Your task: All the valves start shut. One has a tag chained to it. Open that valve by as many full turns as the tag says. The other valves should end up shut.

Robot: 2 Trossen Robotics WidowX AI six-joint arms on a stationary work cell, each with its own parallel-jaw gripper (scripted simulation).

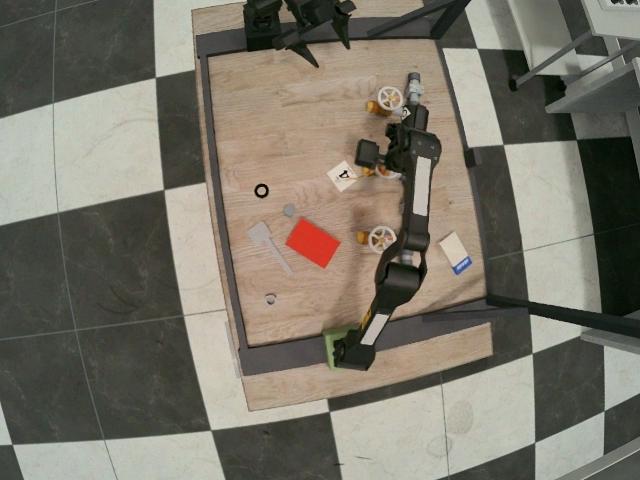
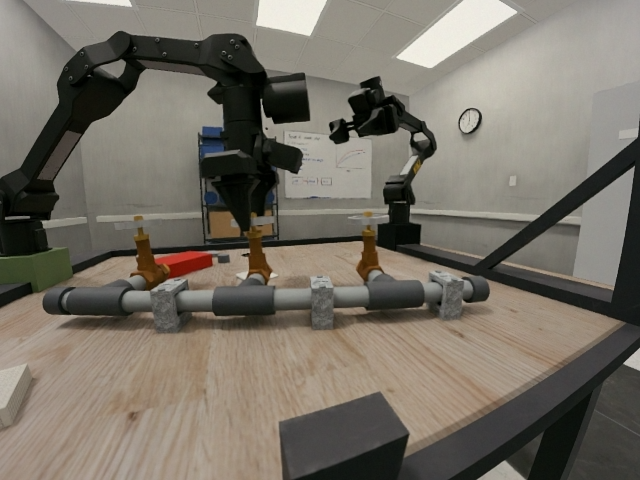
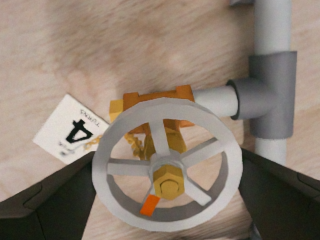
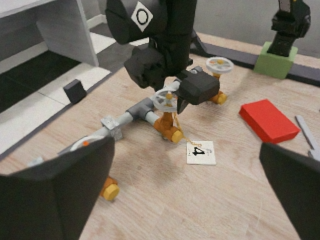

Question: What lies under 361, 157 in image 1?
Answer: The left gripper.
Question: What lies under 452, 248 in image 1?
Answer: A cream-and-blue box.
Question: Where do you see a red block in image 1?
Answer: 309, 241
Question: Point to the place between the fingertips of the right gripper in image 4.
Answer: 185, 146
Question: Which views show the left gripper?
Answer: Image 1, image 2, image 3 and image 4: all of them.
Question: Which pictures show the right gripper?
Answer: Image 1, image 2 and image 4 only.
